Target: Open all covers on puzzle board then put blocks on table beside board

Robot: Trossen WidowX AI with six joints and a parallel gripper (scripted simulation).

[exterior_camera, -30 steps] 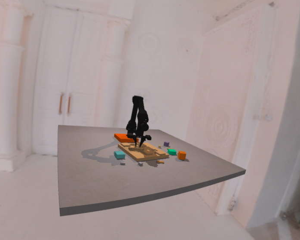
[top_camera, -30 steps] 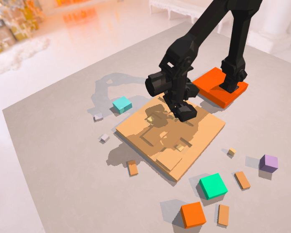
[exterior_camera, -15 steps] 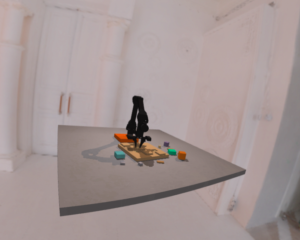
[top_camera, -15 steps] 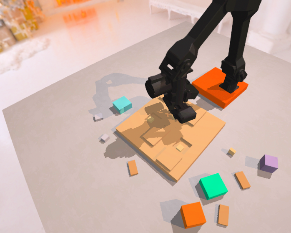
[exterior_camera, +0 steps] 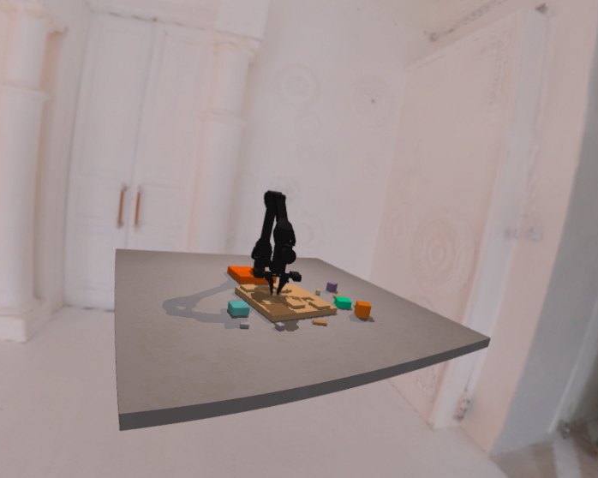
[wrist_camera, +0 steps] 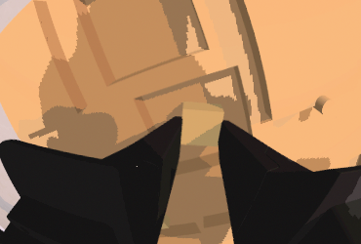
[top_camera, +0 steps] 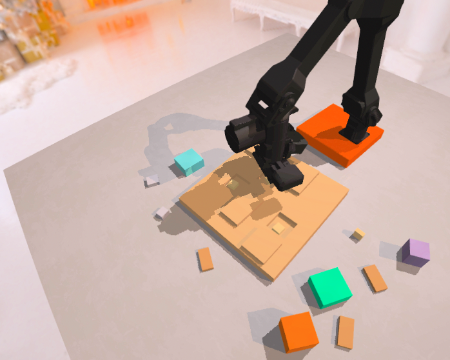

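Now: the purple cube 34 cm to the left of my gripper tip and 9 cm behind it. Also, from my gripper tip: orange block (29 cm to the left, 21 cm ahead, 1 cm above); cyan block (19 cm to the right, 12 cm ahead); green block (27 cm to the left, 10 cm ahead).
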